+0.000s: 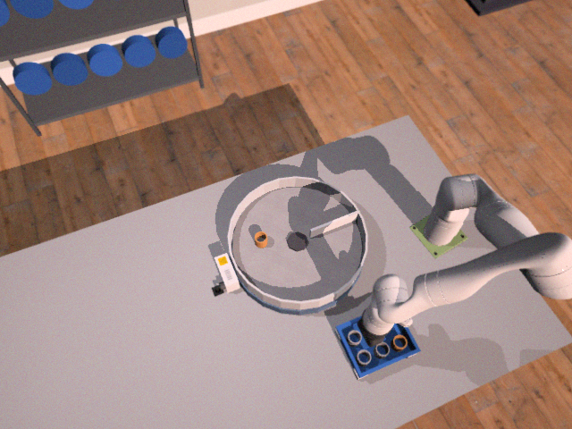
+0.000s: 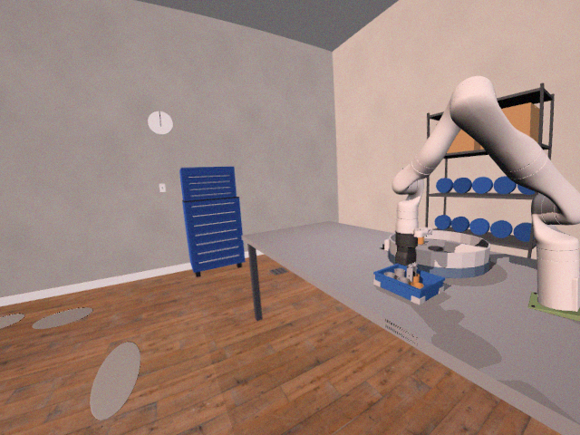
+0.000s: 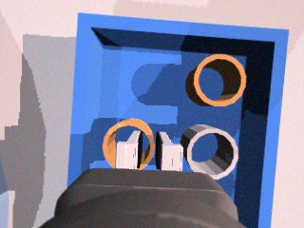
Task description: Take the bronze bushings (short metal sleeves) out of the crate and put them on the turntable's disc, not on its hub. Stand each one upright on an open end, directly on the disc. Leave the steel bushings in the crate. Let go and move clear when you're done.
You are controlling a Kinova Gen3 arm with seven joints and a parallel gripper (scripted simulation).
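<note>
The blue crate is 20 mm to the left of my hand and 20 mm below it. Also, from my hand: turntable disc 100 mm ahead, 340 mm to the right, 10 mm above.
</note>
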